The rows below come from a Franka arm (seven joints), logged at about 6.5 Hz.
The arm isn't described. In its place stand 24 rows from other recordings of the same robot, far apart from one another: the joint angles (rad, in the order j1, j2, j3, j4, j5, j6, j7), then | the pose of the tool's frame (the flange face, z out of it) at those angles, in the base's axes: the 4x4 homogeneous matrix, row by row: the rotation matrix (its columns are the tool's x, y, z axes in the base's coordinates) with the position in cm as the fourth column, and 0 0 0 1 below.
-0.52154, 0.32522, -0.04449, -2.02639, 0.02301, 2.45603, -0.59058 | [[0.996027 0.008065 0.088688 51.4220], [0.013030 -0.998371 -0.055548 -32.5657], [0.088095 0.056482 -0.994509 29.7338], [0 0 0 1]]
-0.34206, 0.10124, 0.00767, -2.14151, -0.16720, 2.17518, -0.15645 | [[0.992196 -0.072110 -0.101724 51.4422], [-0.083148 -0.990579 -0.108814 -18.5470], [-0.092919 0.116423 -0.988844 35.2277], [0 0 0 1]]
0.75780, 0.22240, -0.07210, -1.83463, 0.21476, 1.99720, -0.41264 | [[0.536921 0.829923 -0.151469 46.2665], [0.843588 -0.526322 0.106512 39.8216], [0.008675 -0.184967 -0.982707 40.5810], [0 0 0 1]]
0.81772, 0.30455, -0.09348, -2.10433, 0.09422, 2.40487, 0.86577 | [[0.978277 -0.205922 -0.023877 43.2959], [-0.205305 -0.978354 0.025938 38.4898], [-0.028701 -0.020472 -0.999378 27.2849], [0 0 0 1]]
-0.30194, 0.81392, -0.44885, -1.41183, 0.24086, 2.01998, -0.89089 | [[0.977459 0.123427 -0.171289 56.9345], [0.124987 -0.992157 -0.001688 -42.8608], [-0.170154 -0.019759 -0.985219 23.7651], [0 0 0 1]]
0.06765, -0.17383, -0.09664, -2.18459, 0.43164, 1.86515, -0.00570 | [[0.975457 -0.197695 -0.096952 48.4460], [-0.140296 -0.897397 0.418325 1.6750], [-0.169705 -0.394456 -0.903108 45.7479], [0 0 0 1]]
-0.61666, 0.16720, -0.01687, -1.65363, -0.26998, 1.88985, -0.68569 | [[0.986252 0.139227 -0.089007 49.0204], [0.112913 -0.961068 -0.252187 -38.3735], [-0.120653 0.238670 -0.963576 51.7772], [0 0 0 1]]
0.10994, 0.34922, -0.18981, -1.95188, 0.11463, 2.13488, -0.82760 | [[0.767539 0.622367 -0.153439 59.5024], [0.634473 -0.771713 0.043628 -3.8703], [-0.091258 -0.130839 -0.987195 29.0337], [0 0 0 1]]
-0.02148, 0.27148, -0.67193, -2.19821, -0.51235, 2.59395, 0.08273 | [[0.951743 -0.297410 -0.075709 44.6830], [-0.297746 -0.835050 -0.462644 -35.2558], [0.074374 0.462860 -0.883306 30.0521], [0 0 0 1]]
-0.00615, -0.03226, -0.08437, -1.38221, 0.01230, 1.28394, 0.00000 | [[0.994059 -0.087661 -0.064511 50.7623], [-0.086510 -0.996042 0.020421 -4.5490], [-0.066046 -0.014719 -0.997708 70.3492], [0 0 0 1]]
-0.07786, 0.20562, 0.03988, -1.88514, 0.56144, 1.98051, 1.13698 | [[0.131832 -0.991056 -0.020672 60.0846], [-0.858988 -0.124623 0.496598 0.9742], [-0.494732 -0.047710 -0.867735 39.9044], [0 0 0 1]]
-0.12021, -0.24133, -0.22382, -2.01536, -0.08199, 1.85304, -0.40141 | [[0.994927 0.079928 0.061094 46.0807], [0.082960 -0.995357 -0.048813 -18.1414], [0.056909 0.053633 -0.996938 55.9868], [0 0 0 1]]
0.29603, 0.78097, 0.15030, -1.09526, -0.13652, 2.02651, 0.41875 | [[0.987888 0.029747 0.152289 71.7679], [0.023116 -0.998714 0.045129 29.2887], [0.153435 -0.041062 -0.987305 37.3794], [0 0 0 1]]
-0.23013, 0.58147, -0.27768, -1.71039, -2.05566, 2.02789, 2.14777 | [[0.303666 -0.932827 0.193960 60.0504], [0.207345 -0.133994 -0.969048 -36.0402], [0.929944 0.334483 0.152728 31.7219], [0 0 0 1]]
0.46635, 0.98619, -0.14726, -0.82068, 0.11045, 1.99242, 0.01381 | [[0.922596 0.338986 0.184135 74.5865], [0.334998 -0.940709 0.053328 31.0743], [0.191295 0.012485 -0.981453 34.3566], [0 0 0 1]]
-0.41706, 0.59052, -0.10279, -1.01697, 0.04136, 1.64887, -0.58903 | [[0.995927 0.084744 0.030775 64.0777], [0.085806 -0.995696 -0.035027 -33.5507], [0.027674 0.037525 -0.998912 51.5958], [0 0 0 1]]
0.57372, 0.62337, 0.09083, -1.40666, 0.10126, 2.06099, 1.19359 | [[0.825586 -0.561320 -0.057676 57.4214], [-0.550751 -0.823823 0.134125 44.0360], [-0.122802 -0.078966 -0.989285 34.2848], [0 0 0 1]]
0.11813, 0.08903, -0.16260, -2.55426, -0.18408, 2.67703, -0.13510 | [[0.967503 0.250095 0.037284 45.7226], [0.252603 -0.962588 -0.098061 -1.5782], [0.011365 0.104292 -0.994482 23.8784], [0 0 0 1]]
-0.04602, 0.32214, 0.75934, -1.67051, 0.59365, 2.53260, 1.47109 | [[0.388875 -0.903593 0.179708 55.5479], [-0.644410 -0.127376 0.753997 39.1136], [-0.658416 -0.409016 -0.631818 52.8227], [0 0 0 1]]
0.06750, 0.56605, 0.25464, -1.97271, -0.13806, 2.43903, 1.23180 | [[0.668939 -0.737901 -0.089570 57.4150], [-0.739384 -0.672931 0.021807 18.8743], [-0.076366 0.051639 -0.995742 18.0961], [0 0 0 1]]
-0.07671, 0.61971, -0.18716, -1.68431, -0.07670, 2.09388, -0.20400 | [[0.972299 0.022677 -0.232638 63.5328], [-0.006018 -0.992524 -0.121899 -16.3870], [-0.233663 0.119922 -0.964894 23.0183], [0 0 0 1]]
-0.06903, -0.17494, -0.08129, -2.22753, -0.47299, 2.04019, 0.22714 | [[0.988259 -0.150501 -0.026328 48.4826], [-0.148633 -0.907104 -0.393790 -10.0123], [0.035383 0.393080 -0.918823 45.0390], [0 0 0 1]]
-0.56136, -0.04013, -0.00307, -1.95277, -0.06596, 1.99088, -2.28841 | [[-0.175113 0.983945 0.034472 46.7007], [0.979705 0.177613 -0.092910 -30.0524], [-0.097541 0.017503 -0.995078 50.1387], [0 0 0 1]]
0.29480, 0.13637, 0.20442, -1.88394, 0.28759, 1.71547, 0.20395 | [[0.904798 0.166488 -0.391948 48.0362], [0.235689 -0.962365 0.135295 28.8159], [-0.354671 -0.214793 -0.909985 41.9532], [0 0 0 1]]
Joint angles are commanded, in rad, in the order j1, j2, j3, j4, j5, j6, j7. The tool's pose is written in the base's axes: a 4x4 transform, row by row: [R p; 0 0 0 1], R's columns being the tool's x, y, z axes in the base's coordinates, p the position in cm. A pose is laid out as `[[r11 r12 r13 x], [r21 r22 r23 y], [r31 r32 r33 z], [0 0 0 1]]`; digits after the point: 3 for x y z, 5 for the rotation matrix.
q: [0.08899, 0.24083, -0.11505, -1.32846, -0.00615, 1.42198, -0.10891]
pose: [[0.98564 0.08487 -0.14598 61.030], [0.08136 -0.99624 -0.02985 -0.771], [-0.14796 0.01755 -0.98884 58.539], [0 0 0 1]]
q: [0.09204, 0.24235, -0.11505, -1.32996, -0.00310, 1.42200, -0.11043]
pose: [[0.98482 0.08941 -0.14879 61.066], [0.08628 -0.99589 -0.02739 -0.547], [-0.15063 0.01413 -0.98849 58.377], [0 0 0 1]]
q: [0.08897, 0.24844, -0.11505, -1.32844, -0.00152, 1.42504, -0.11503]
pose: [[0.98444 0.09103 -0.15032 61.257], [0.08811 -0.99577 -0.02603 -0.701], [-0.15206 0.01238 -0.98829 58.097], [0 0 0 1]]
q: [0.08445, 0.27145, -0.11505, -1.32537, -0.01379, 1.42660, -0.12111]
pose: [[0.98123 0.09317 -0.16882 61.836], [0.08771 -0.99536 -0.03954 -1.073], [-0.17172 0.02399 -0.98485 56.843], [0 0 0 1]]
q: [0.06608, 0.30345, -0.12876, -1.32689, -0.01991, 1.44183, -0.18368]
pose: [[0.97425 0.12444 -0.18803 62.659], [0.11767 -0.99195 -0.04682 -2.969], [-0.19234 0.02349 -0.98105 54.925], [0 0 0 1]]
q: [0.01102, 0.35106, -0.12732, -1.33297, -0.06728, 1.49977, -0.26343]
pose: [[0.96885 0.15736 -0.19124 63.972], [0.14240 -0.98574 -0.08964 -6.915], [-0.20262 0.05962 -0.97744 52.072], [0 0 0 1]]
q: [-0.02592, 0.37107, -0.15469, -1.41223, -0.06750, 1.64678, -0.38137]
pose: [[0.96379 0.22015 -0.15046 64.709], [0.20699 -0.97339 -0.09834 -10.961], [-0.16810 0.06363 -0.98371 48.227], [0 0 0 1]]
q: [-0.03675, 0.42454, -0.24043, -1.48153, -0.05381, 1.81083, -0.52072]
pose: [[0.95353 0.27677 -0.11906 65.088], [0.26237 -0.95704 -0.12342 -16.540], [-0.14810 0.08645 -0.98519 43.101], [0 0 0 1]]
